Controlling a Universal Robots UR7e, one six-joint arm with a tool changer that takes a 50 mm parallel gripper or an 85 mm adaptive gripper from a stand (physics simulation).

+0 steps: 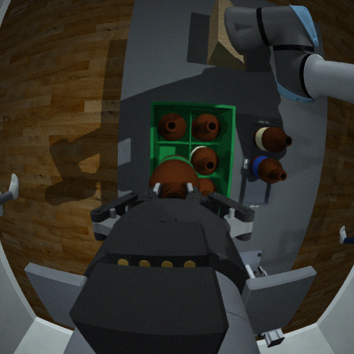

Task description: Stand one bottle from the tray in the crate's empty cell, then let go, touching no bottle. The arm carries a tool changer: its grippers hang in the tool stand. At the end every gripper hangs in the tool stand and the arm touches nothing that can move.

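Observation:
My gripper [173, 189] is shut on a brown bottle with a green band [173, 175], over the left part of the green crate [234, 135]. In the crate, brown bottles stand in the far left cell [172, 126], the far right cell [206, 127] and the middle right cell [204, 160]; another bottle [206, 186] shows partly nearer on the right. The middle left cell [167, 151] shows green floor, partly covered by the held bottle. The near left part of the crate is hidden. The tray [256, 195] at the right holds a cream-banded bottle [270, 139] and a blue-banded bottle [269, 169].
The grey arm [290, 50] reaches in at the upper right, beside a tan block [225, 47]. A grey bracket-like part [253, 259] shows at the lower right, partly behind the gripper body; I cannot tell whether it is the tool stand. Wooden floor [55, 100] lies left of the grey table.

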